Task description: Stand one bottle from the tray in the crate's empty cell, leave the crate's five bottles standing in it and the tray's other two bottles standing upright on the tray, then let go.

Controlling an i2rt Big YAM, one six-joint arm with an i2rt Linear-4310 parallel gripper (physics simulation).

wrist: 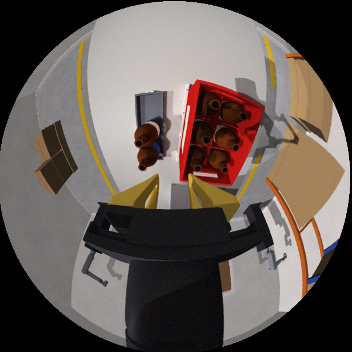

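The red crate [184,167] stands right of centre in the wrist view, with a brown bottle standing in each of its cells, among them a back left bottle [210,103], a back right bottle [232,112] and a front right bottle [218,159]. The grey tray [150,106] stands left of the crate. Two brown bottles stand upright at its near end: a white-labelled bottle [146,134] and a blue-labelled bottle [147,156]. My gripper [173,177] is open, its yellow fingers partly apart with nothing between them. In the view it shows below the tray and crate, apart from both. The bottles' bases in the crate are hidden.
Cardboard boxes [56,159] are at the far left, and large cardboard boxes [307,175] stand at the right by an orange-edged rack. Yellow lines [80,90] mark the floor on both sides of the pale table [175,45].
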